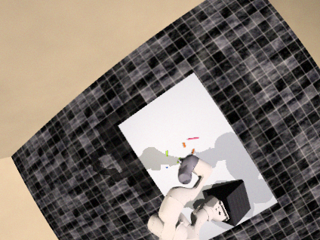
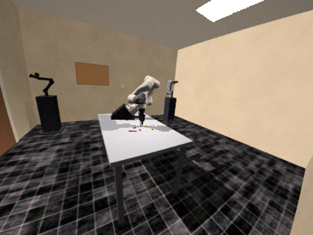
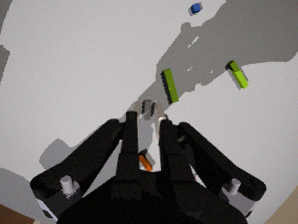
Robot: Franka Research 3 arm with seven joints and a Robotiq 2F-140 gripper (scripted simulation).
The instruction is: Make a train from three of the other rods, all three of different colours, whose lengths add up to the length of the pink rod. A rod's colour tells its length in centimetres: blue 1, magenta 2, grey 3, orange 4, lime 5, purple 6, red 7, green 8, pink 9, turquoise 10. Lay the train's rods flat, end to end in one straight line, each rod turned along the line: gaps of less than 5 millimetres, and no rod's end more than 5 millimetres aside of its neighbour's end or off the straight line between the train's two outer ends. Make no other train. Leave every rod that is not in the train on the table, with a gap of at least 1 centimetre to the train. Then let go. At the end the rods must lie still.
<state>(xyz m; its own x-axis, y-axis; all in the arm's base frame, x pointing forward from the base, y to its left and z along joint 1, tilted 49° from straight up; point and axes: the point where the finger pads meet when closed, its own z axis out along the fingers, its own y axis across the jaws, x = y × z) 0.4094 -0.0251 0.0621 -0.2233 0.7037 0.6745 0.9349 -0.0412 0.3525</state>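
Right now the grey rod is 3 cm below my hand. Round my hand: blue rod (17 cm to the left, 3 cm below, 2 cm ahead); then pink rod (15 cm to the right, 12 cm ahead, 3 cm below).
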